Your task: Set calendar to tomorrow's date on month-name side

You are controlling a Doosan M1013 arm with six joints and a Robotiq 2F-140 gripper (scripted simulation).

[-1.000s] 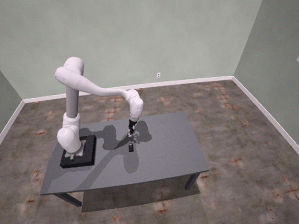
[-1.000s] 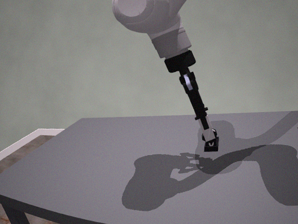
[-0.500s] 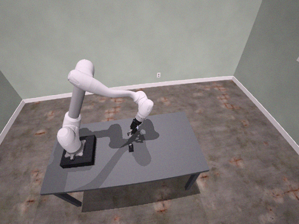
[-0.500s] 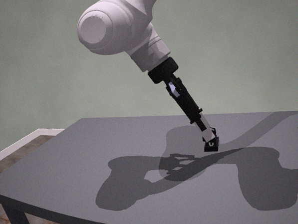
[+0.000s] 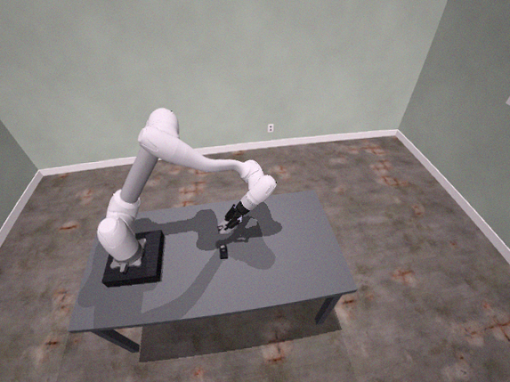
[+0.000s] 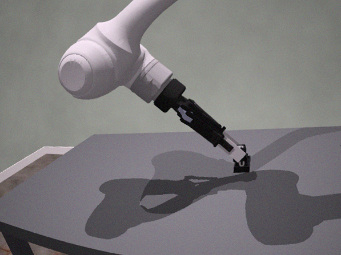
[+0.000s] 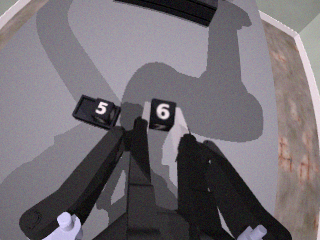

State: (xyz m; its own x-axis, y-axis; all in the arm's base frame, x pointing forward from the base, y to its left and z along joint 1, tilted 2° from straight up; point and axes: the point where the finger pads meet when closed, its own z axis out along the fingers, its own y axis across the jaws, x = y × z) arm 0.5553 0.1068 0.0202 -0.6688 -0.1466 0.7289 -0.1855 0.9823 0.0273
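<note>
My hand is 10 mm past the tray, 110 mm to the left of it and 100 mm above it. From my hand the other things lie so: black number cube: 20 mm behind, 20 mm below.
</note>
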